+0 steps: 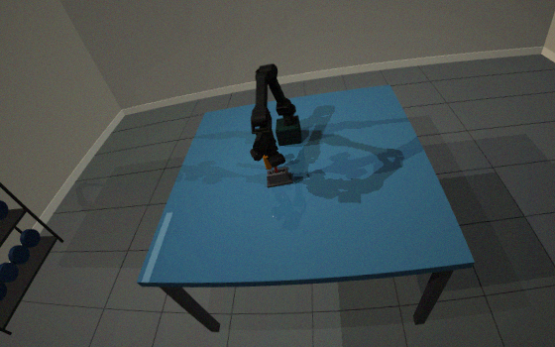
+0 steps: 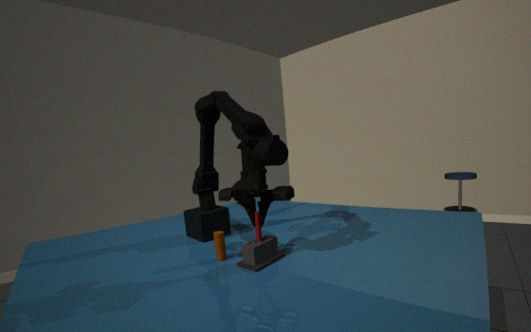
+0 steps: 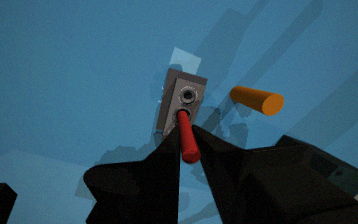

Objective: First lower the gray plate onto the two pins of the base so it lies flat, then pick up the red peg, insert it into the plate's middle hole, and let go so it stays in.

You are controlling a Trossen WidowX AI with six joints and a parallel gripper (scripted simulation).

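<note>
Now: the red peg right at my gripper tip. From my gripper tip the other things lie so: dark flat base 90 mm below; gray plate 50 mm below; orange cylinder 100 mm behind, 60 mm to the right, 60 mm below.
</note>
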